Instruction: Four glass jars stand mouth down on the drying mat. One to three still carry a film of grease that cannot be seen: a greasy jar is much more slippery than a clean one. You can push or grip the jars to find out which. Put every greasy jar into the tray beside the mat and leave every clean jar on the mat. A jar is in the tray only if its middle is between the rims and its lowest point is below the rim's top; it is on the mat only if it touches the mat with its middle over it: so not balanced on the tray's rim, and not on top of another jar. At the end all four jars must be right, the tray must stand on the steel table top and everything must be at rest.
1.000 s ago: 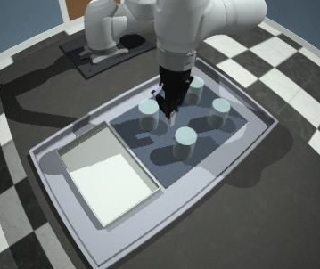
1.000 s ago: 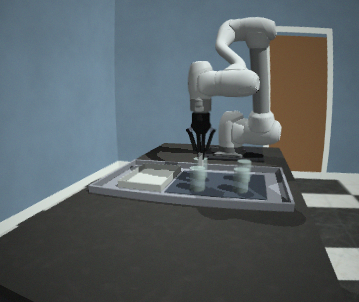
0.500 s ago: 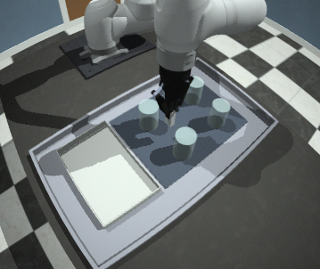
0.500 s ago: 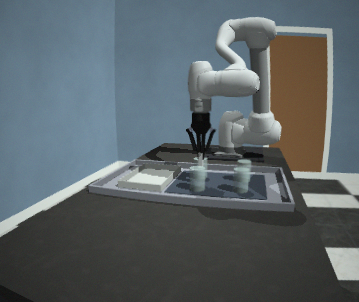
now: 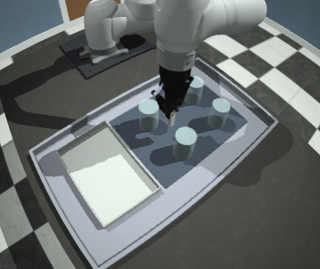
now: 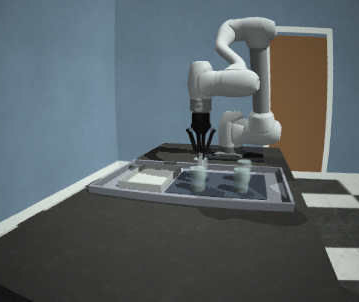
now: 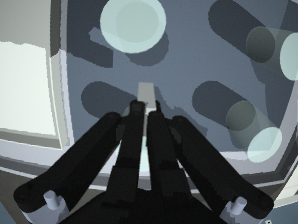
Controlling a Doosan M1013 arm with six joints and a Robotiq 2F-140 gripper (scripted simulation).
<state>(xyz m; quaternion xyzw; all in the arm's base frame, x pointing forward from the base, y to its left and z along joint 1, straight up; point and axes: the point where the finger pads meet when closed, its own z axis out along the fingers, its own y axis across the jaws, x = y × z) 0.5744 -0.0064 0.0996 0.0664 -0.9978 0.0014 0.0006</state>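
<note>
My hand is 110 mm above the steel table top and 20 mm to the left of it. Also, from my hand: tray 240 mm to the right, 100 mm below, 10 mm ahead; drying mat 110 mm below, 80 mm to the left, 30 mm behind.
</note>
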